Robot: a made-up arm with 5 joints. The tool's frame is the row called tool.
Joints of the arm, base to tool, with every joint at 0 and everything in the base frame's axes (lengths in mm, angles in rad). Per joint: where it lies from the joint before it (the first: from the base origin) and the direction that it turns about. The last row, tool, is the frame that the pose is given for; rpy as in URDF.
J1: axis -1 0 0 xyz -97.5 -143.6 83.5
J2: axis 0 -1 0 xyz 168.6 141.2 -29.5
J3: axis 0 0 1 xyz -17.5 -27 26.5
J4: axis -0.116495 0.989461 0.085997 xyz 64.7 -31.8 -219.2
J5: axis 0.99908 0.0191 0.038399 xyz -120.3 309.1 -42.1
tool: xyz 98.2 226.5 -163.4 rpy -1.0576 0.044 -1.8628
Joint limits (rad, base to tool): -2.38..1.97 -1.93..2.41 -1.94..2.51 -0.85..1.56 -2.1..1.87
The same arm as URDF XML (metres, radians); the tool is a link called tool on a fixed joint. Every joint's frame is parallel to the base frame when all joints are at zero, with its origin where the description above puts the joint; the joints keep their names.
<robot name="arm">
  <joint name="tool_fixed" type="fixed">
    <parent link="link5"/>
    <child link="tool"/>
    <origin xyz="0.0982 0.2265 -0.1634" rpy="-1.0576 0.0440 -1.8628"/>
  </joint>
  <joint name="J5" type="revolute">
    <parent link="link4"/>
    <child link="link5"/>
    <origin xyz="-0.1203 0.3091 -0.0421"/>
    <axis xyz="0.99908 0.0191 0.038399"/>
    <limit lower="-2.1000" upper="1.8700"/>
  </joint>
  <joint name="J4" type="revolute">
    <parent link="link3"/>
    <child link="link4"/>
    <origin xyz="0.0647 -0.0318 -0.2192"/>
    <axis xyz="-0.116495 0.989461 0.085997"/>
    <limit lower="-0.8500" upper="1.5600"/>
  </joint>
  <joint name="J3" type="revolute">
    <parent link="link2"/>
    <child link="link3"/>
    <origin xyz="-0.0175 -0.0270 0.0265"/>
    <axis xyz="0 0 1"/>
    <limit lower="-1.9400" upper="2.5100"/>
  </joint>
  <joint name="J2" type="revolute">
    <parent link="link1"/>
    <child link="link2"/>
    <origin xyz="0.1686 0.1412 -0.0295"/>
    <axis xyz="0 -1 0"/>
    <limit lower="-1.9300" upper="2.4100"/>
  </joint>
  <joint name="J1" type="revolute">
    <parent link="base"/>
    <child link="link1"/>
    <origin xyz="-0.0975 -0.1436 0.0835"/>
    <axis xyz="-1 0 0"/>
    <limit lower="-2.3800" upper="1.9700"/>
  </joint>
  <link name="base"/>
  <link name="link1"/>
  <link name="link2"/>
  <link name="link3"/>
  <link name="link4"/>
  <link name="link5"/>
  <link name="tool"/>
</robot>

